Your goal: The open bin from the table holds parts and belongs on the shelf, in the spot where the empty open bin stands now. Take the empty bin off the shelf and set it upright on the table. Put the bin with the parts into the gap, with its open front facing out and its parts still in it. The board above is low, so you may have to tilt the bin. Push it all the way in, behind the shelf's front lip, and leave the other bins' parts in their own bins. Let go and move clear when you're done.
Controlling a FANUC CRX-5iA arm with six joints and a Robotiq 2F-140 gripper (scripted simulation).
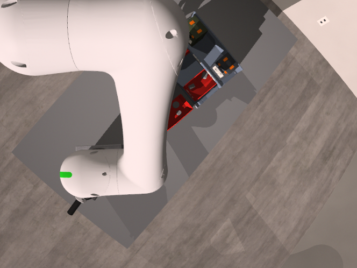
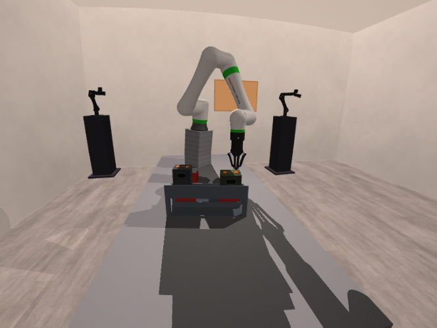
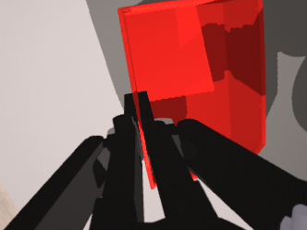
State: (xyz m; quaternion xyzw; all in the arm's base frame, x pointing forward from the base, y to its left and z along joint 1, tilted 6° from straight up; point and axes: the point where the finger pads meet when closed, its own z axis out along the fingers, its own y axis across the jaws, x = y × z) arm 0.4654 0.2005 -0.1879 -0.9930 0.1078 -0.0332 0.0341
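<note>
My hand is 30 mm past the grey disc, 290 mm to the left of it and 70 mm above it. The rest, counted from my hand: grey shelf: 200 mm ahead, 230 mm to the right, 10 mm below; then grey part: 220 mm ahead, 140 mm to the right, 60 mm below.
</note>
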